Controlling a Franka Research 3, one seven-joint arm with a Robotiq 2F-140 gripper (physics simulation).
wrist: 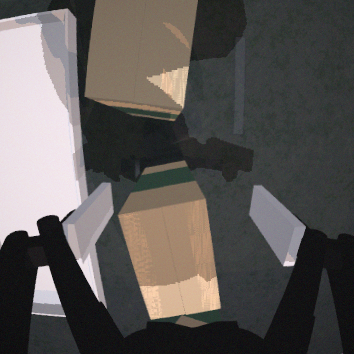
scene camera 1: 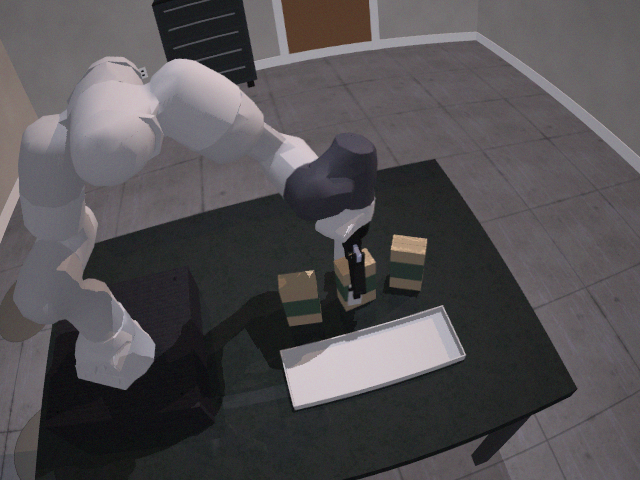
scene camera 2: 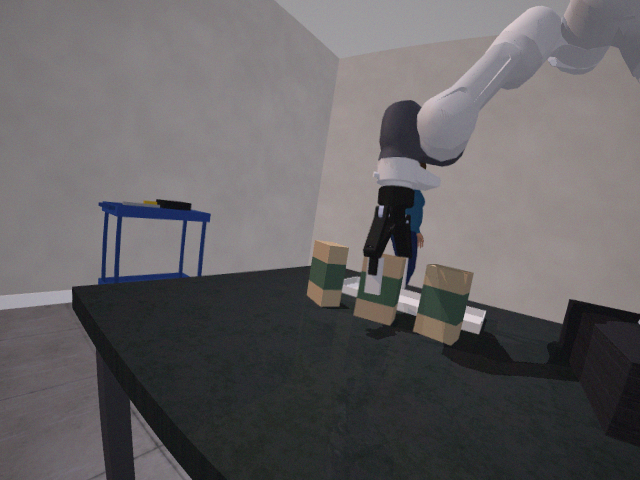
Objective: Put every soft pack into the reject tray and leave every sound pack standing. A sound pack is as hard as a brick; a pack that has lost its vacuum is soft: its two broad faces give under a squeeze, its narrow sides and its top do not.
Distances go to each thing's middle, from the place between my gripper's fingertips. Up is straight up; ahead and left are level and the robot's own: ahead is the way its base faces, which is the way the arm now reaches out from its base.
Now: the white reject tray (scene camera 1: 347, 365) 190 mm to the right of my hand, 60 mm below it and 40 mm ahead of it.
